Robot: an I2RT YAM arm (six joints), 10 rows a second.
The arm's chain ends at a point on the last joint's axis. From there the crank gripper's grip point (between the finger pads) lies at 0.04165 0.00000 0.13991 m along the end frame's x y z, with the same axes.
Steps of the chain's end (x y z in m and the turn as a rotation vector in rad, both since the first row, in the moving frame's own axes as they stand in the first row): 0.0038, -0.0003, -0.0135, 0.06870, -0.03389, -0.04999; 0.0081, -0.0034, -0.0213, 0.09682, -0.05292, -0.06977; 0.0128, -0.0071, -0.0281, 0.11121, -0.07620, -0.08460; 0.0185, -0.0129, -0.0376, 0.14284, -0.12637, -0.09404; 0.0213, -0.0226, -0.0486, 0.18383, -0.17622, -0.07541; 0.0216, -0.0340, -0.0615, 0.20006, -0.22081, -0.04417; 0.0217, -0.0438, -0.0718, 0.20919, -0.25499, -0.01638; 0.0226, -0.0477, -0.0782, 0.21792, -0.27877, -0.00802; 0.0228, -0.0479, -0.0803, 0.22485, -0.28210, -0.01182; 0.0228, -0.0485, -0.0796, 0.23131, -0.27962, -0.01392; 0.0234, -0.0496, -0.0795, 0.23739, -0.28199, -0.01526
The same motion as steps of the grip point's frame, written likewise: -0.0013, -0.0119, -0.0126, 0.06870, -0.03389, -0.04999; 0.0001, -0.0197, -0.0201, 0.09682, -0.05292, -0.06977; 0.0013, -0.0258, -0.0264, 0.11121, -0.07620, -0.08460; -0.0005, -0.0362, -0.0352, 0.14284, -0.12637, -0.09404; -0.0048, -0.0509, -0.0461, 0.18383, -0.17622, -0.07541; -0.0105, -0.0636, -0.0588, 0.20006, -0.22081, -0.04417; -0.0149, -0.0740, -0.0690, 0.20919, -0.25499, -0.01638; -0.0173, -0.0790, -0.0755, 0.21792, -0.27877, -0.00802; -0.0176, -0.0802, -0.0779, 0.22485, -0.28210, -0.01182; -0.0173, -0.0818, -0.0774, 0.23131, -0.27962, -0.01392; -0.0171, -0.0838, -0.0775, 0.23739, -0.28199, -0.01526
